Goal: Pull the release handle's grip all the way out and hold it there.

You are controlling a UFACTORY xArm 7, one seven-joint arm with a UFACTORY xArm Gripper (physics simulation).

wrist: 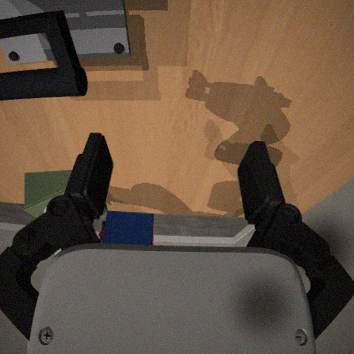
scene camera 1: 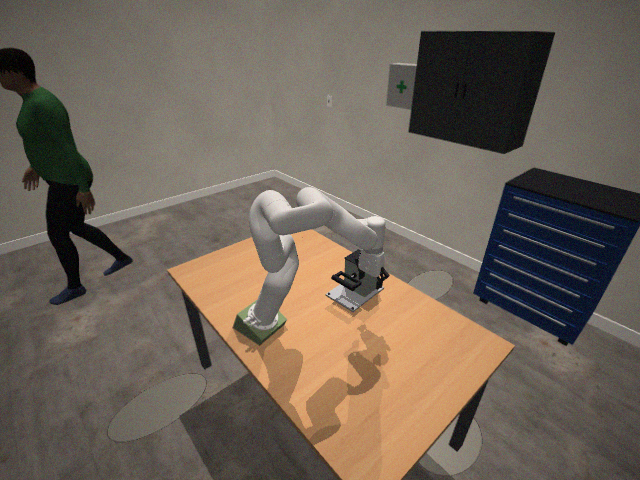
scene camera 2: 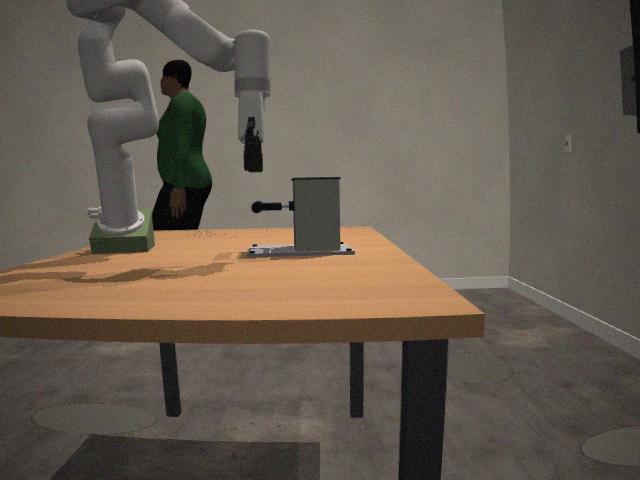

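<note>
The release handle's black loop grip (scene camera 1: 345,283) (scene camera 2: 256,207) (wrist: 40,85) sticks out from the side of a grey-green box (scene camera 1: 352,266) (scene camera 2: 316,214) towards the arm's base. A short stretch of metal rod (scene camera 2: 285,206) shows between the grip and the box. The box stands on a grey metal plate (scene camera 1: 342,296) (scene camera 2: 268,250) (wrist: 100,45). My gripper (scene camera 1: 372,283) (scene camera 2: 253,169) (wrist: 176,151) is open and empty, pointing down. It hangs above the grip's height and off to one side; in the wrist view the grip lies at the upper left, outside the fingers.
The wooden table (scene camera 1: 423,361) (scene camera 2: 310,289) (wrist: 150,115) carries the arm's green base block (scene camera 1: 261,335) (scene camera 2: 121,243) (wrist: 45,187). A person in green (scene camera 1: 51,134) (scene camera 2: 180,139) is beyond the table. A blue drawer cabinet (scene camera 1: 553,258) and a black wall cabinet (scene camera 1: 475,87) are at the right in scene camera 1.
</note>
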